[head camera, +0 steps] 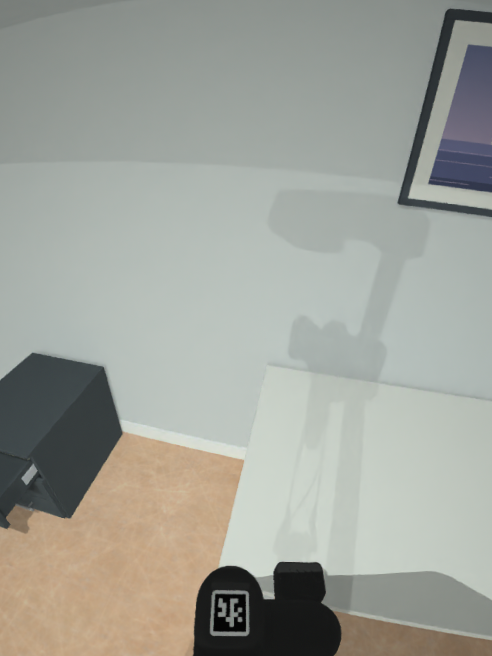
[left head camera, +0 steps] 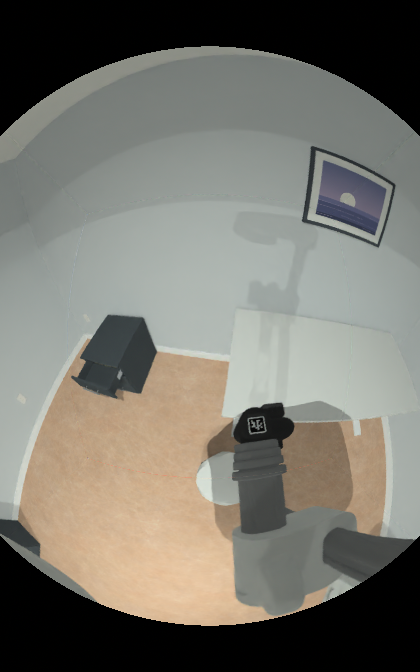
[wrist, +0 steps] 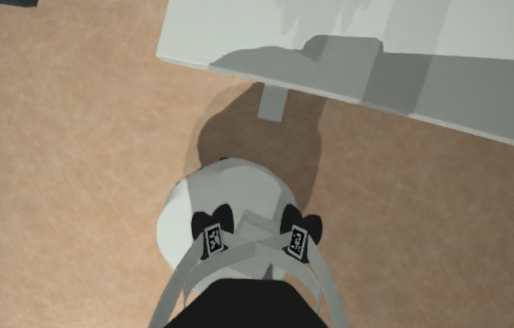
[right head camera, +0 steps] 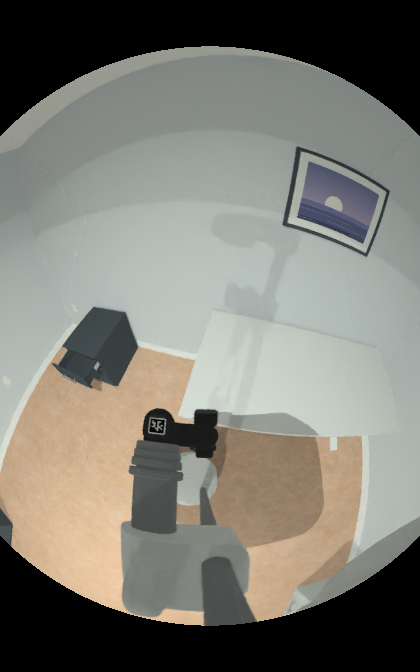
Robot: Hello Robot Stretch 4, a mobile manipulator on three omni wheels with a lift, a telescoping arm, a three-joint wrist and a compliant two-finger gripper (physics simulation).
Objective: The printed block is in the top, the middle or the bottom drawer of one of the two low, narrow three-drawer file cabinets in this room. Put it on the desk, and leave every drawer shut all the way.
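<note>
A pale block (wrist: 256,226) sits between the two fingertips in the wrist view; its faces are partly hidden by the finger straps. My gripper (wrist: 256,221) is shut on it, above my round base and in front of the desk's front edge. The white desk (head camera: 423,476) (left head camera: 320,355) (right head camera: 305,370) (wrist: 225,30) stands against the wall, at the right in the head views. A dark file cabinet (head camera: 79,450) (left head camera: 140,350) (right head camera: 120,350) stands to its left, with one drawer (head camera: 7,474) (left head camera: 97,375) (right head camera: 77,367) pulled out. In the head views the fingers are hidden behind the wrist.
A dark corner of another cabinet (left head camera: 20,537) (right head camera: 5,527) shows at the lower left edge. My round white base (left head camera: 217,480) (right head camera: 197,480) (wrist: 172,230) stands on the floor before the desk. A desk foot (wrist: 273,104) sticks out under the front edge. A framed picture (left head camera: 350,197) hangs on the wall.
</note>
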